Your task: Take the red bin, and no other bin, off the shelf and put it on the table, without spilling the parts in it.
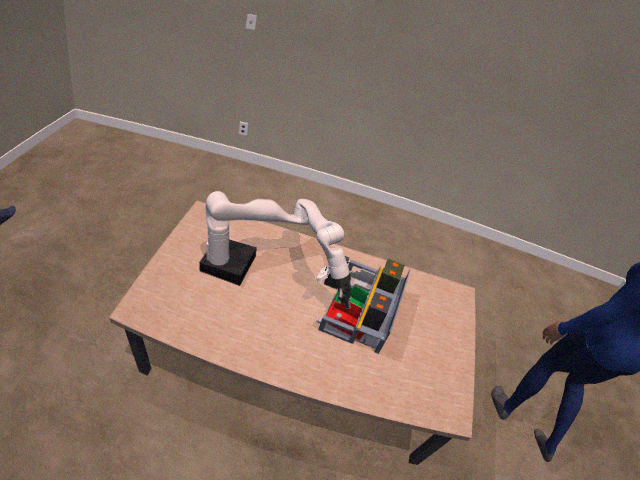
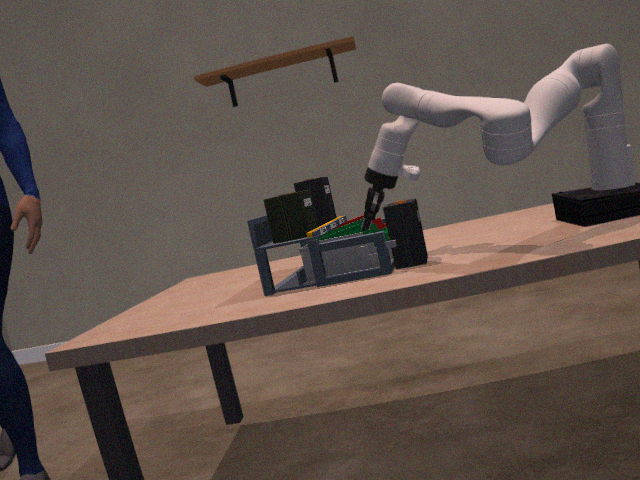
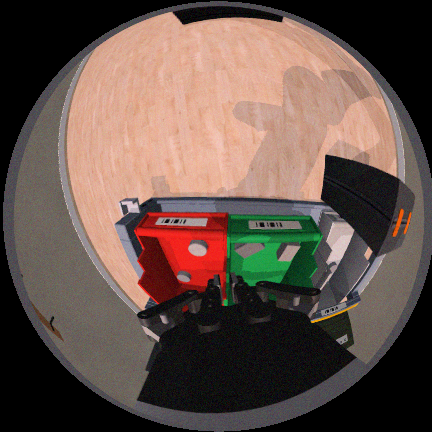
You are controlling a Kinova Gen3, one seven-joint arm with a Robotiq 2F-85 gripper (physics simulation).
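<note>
The red bin sits in the lower tier of the grey shelf rack, at its end, with two grey round parts inside. A green bin stands right against it. My gripper reaches down from above and is shut on the red bin's wall next to the green bin. The bin rests level in the rack.
Dark bins stand on the rack's upper tier behind a yellow rail. A black bin stands close beside the rack. The wooden table carries the rack. A person walks at the right.
</note>
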